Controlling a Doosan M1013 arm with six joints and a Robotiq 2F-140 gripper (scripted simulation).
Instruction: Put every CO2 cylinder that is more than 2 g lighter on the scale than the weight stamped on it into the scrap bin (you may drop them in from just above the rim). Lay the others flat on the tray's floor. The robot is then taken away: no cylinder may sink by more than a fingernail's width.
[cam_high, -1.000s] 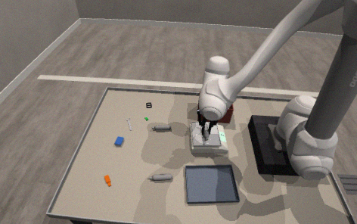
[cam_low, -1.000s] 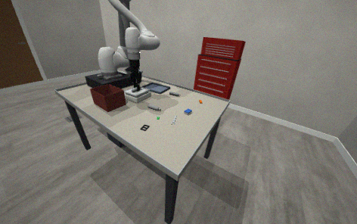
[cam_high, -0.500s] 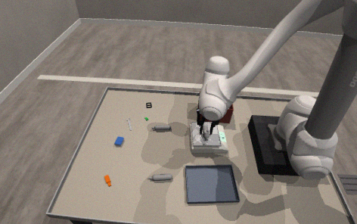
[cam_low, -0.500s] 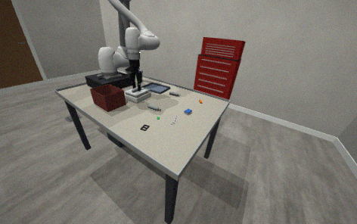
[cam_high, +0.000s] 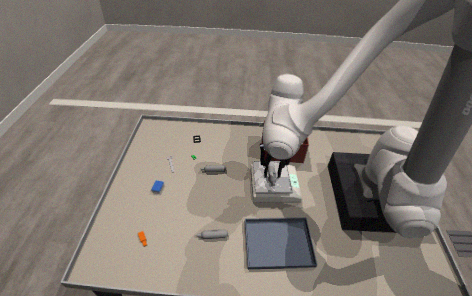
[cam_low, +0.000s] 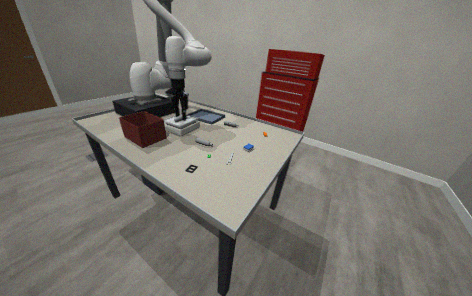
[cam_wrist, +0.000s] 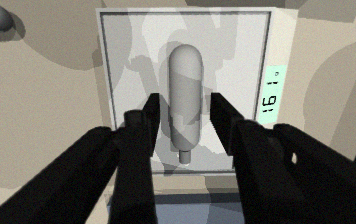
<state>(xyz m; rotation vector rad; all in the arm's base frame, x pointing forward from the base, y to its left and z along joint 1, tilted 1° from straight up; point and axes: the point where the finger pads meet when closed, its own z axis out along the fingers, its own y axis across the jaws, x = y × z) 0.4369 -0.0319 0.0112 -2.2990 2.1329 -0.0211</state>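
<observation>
The scale plate lies 50 mm below my hand. The rest, counted from my hand: blue-grey tray (270 mm to the left, 90 mm below, 20 mm behind); then red scrap bin (220 mm to the right, 70 mm below, 70 mm behind); then white scale (60 mm below, 10 mm behind).
</observation>
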